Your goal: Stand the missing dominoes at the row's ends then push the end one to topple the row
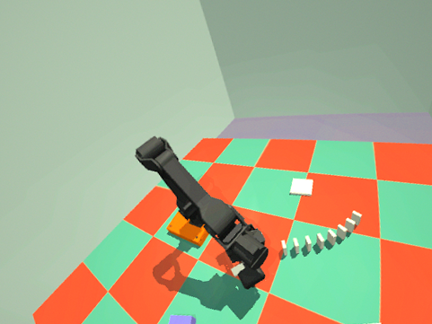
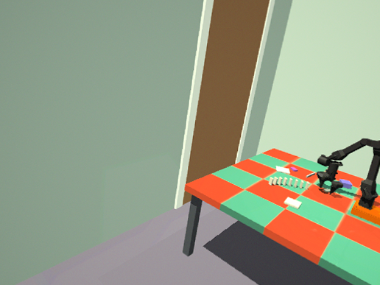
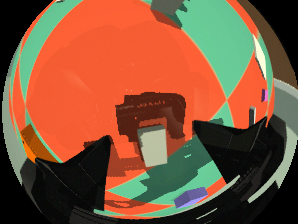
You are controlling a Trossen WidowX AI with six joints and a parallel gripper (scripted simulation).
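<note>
Now: gripper tip 150 mm short of the thin stick and 190 mm to the left of it. From my gripper tip the other things lie so: purple block: 70 mm behind, 240 mm to the right, 10 mm above; then white card: 80 mm ahead, 380 mm to the left; then small purple piece: 280 mm ahead, 170 mm to the right.
</note>
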